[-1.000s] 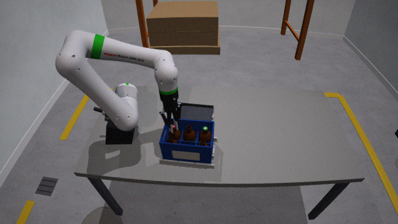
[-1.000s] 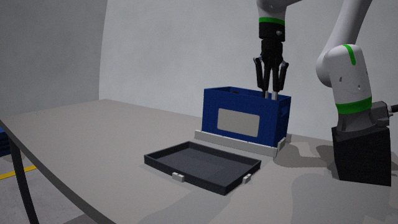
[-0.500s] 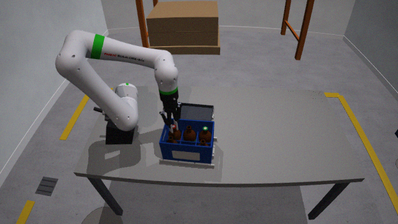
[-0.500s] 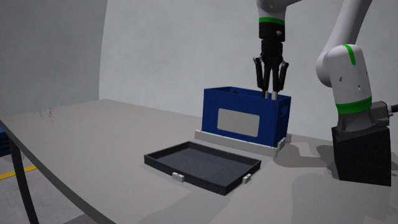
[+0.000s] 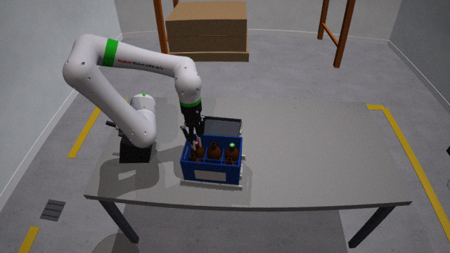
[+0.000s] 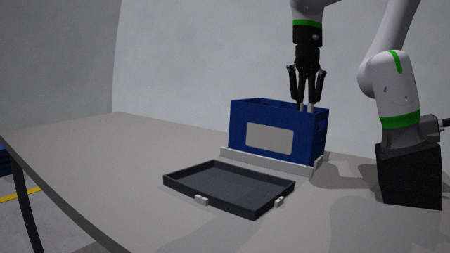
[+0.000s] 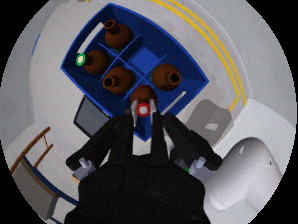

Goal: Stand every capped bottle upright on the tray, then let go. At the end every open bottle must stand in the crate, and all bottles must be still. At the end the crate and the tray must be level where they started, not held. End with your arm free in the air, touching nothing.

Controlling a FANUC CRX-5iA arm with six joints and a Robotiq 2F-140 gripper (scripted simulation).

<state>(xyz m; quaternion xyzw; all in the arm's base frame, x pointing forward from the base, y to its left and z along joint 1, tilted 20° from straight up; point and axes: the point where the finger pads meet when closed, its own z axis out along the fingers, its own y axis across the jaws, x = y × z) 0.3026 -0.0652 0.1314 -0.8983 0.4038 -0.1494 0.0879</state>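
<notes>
My hand is 9 cm short of the glass bottle and 8 cm above it. Round my hand: blue crate 9 cm ahead, 5 cm to the right, 8 cm below; tray 9 cm ahead, 25 cm to the left, 15 cm below.
</notes>
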